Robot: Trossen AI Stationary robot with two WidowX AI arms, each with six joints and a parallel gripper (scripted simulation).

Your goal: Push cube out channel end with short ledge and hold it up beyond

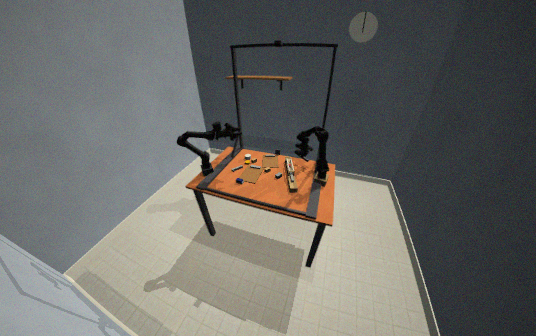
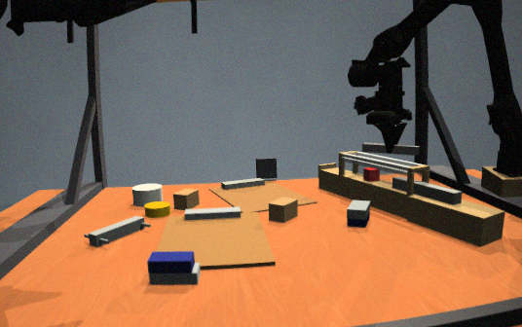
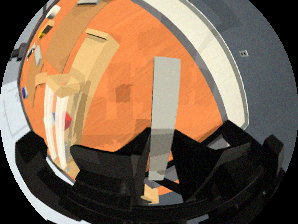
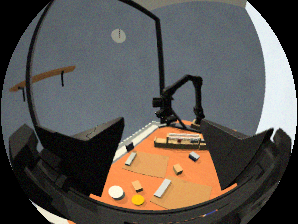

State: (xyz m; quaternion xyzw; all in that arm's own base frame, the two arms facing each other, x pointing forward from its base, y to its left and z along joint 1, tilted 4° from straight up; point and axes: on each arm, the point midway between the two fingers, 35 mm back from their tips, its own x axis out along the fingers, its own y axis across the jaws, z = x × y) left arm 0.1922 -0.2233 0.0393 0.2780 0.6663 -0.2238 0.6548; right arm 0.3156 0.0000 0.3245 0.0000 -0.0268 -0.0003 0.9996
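Now: the tan channel 15 cm ahead of my left hand, 12 cm to the right of it and 6 cm below it. The rest, counted from my left hand: yellow disc 54 cm to the right, 10 cm below, 4 cm ahead; then pegged bar 62 cm to the right, 16 cm ahead, 10 cm below.
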